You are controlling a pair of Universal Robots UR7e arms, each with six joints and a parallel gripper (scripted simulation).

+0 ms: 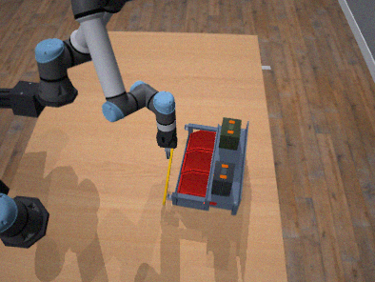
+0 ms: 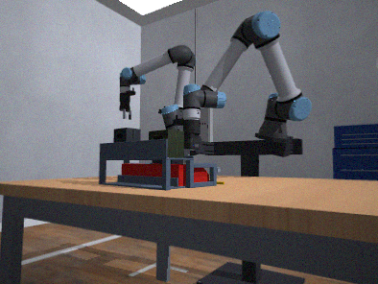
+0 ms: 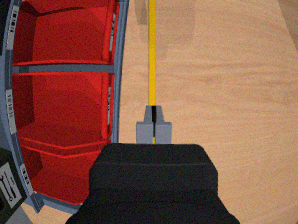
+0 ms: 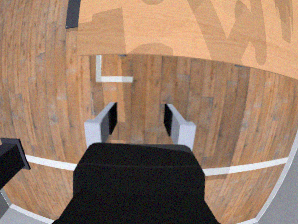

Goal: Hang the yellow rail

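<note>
My left hand is 9 cm above the yellow rail. From my left hand the other things lie so: dark box (21 cm ahead, 16 cm to the right, 6 cm above); then grey-blue shelf (18 cm ahead, 3 cm to the right, 3 cm below); then green box (27 cm ahead, 6 cm to the left, 5 cm above).
</note>
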